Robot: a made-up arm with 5 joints.
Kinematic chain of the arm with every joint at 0, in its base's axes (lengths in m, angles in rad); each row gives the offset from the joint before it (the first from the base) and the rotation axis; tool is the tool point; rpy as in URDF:
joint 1: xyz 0 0 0.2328 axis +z
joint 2: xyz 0 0 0 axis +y
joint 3: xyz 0.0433 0 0.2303 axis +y
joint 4: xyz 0.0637 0 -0.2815 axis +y
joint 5: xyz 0.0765 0 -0.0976 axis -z
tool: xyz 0 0 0 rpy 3.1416 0 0
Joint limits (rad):
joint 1: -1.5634..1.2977
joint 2: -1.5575..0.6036
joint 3: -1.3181..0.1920
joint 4: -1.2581..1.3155
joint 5: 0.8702..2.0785
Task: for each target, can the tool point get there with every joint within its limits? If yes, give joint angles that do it. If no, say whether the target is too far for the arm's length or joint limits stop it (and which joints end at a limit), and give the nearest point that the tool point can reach.
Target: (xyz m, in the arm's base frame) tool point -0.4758 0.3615 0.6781
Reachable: no: too far | nearest point -0.2677 0.2034 0.6021 | short by 0.272 m
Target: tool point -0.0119 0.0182 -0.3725
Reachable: no: joint limits stop it (at a limit: joint 1, joint 2) | nearest point 0.0233 0.0833 -0.0070 | short by 0.373 m
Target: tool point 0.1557 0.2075 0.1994
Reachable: yes | joints 0.9273 -0.0981 -0.0888 -0.7021 1.8834
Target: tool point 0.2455 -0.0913 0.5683
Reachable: yes | joints -0.3559 -0.7118 -0.8265 -0.0510 1.7581
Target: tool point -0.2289 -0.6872 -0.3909
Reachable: no: too far | nearest point 0.0029 -0.3932 0.0532 | short by 0.581 m
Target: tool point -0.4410 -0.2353 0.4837
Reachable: no: joint limits stop it (at a limit: joint 2, joint 3, joint 4) | nearest point -0.3006 -0.1604 0.5568 | short by 0.175 m
